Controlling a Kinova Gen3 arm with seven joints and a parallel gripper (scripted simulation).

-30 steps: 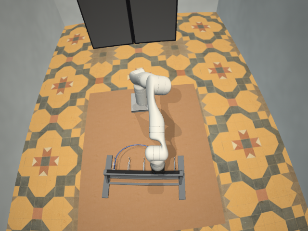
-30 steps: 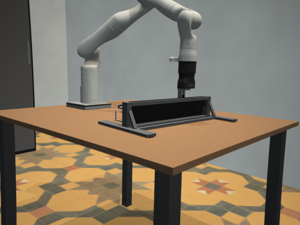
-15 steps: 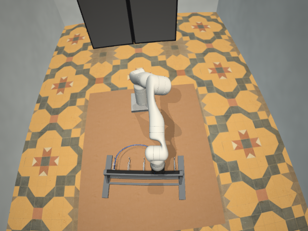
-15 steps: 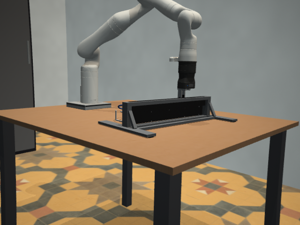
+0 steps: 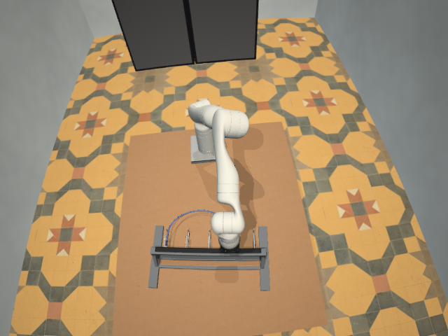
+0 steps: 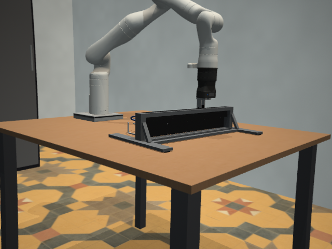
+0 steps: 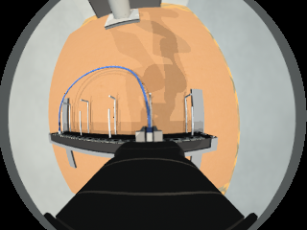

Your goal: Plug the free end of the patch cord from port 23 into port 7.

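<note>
The patch cord plug is 10 mm below my hand and 10 mm ahead of it.
</note>
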